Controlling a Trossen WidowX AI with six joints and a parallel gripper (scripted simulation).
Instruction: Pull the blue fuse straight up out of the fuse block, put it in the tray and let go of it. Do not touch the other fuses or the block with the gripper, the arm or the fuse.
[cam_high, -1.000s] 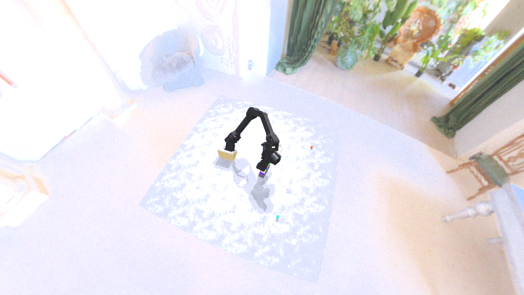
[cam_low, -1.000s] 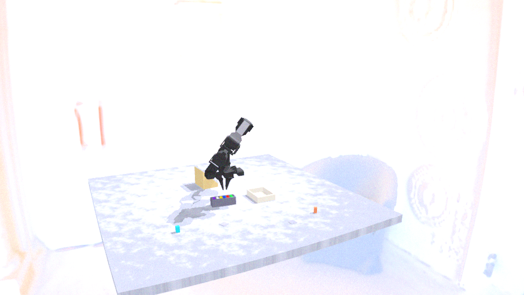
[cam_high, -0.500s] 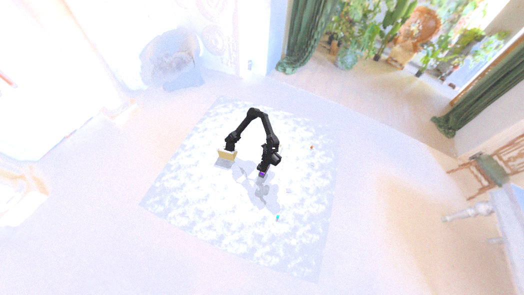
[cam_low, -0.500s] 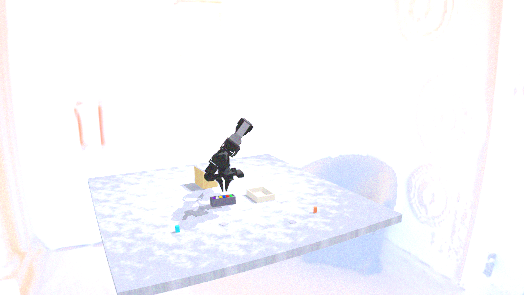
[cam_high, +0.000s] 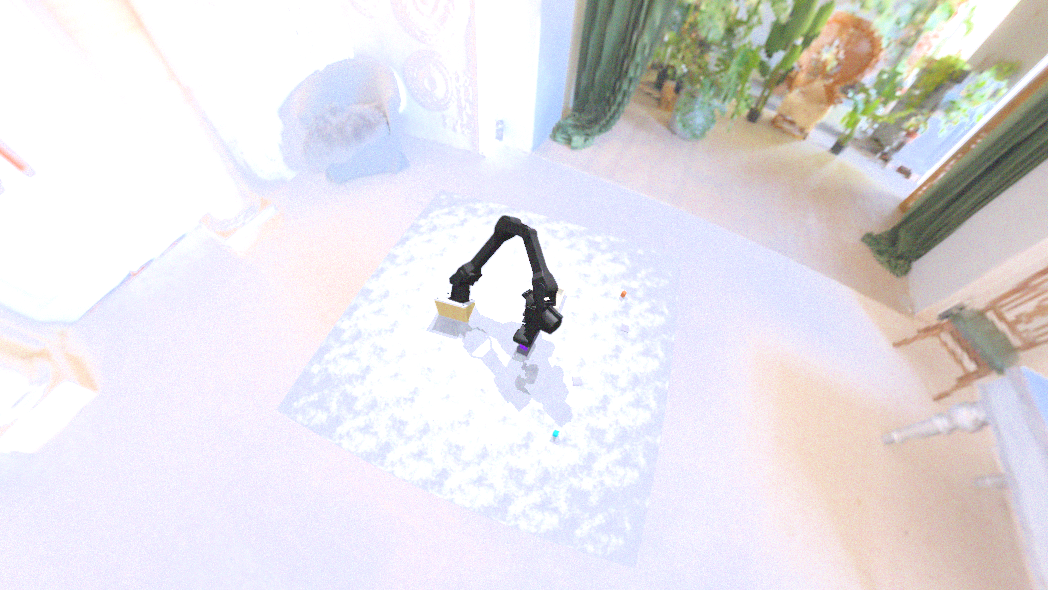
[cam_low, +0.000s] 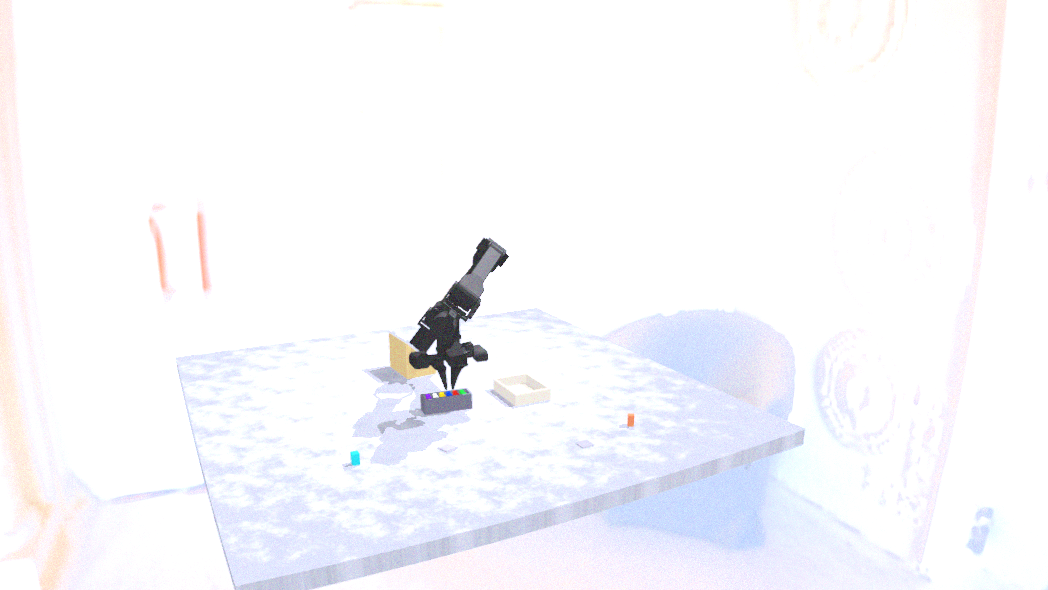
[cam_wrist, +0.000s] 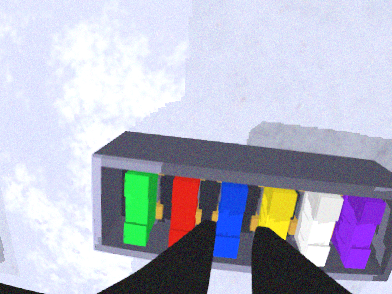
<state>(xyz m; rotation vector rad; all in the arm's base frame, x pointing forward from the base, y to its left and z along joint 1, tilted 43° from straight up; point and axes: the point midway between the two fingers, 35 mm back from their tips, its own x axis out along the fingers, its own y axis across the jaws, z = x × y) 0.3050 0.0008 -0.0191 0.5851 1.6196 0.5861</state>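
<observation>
Now: gripper tip 3 cm above the blue fuse. Also, from my gripper tip: orange piece (35 cm to the left, 28 cm ahead, 4 cm below); then cyan piece (29 cm to the right, 21 cm ahead, 4 cm below).
</observation>
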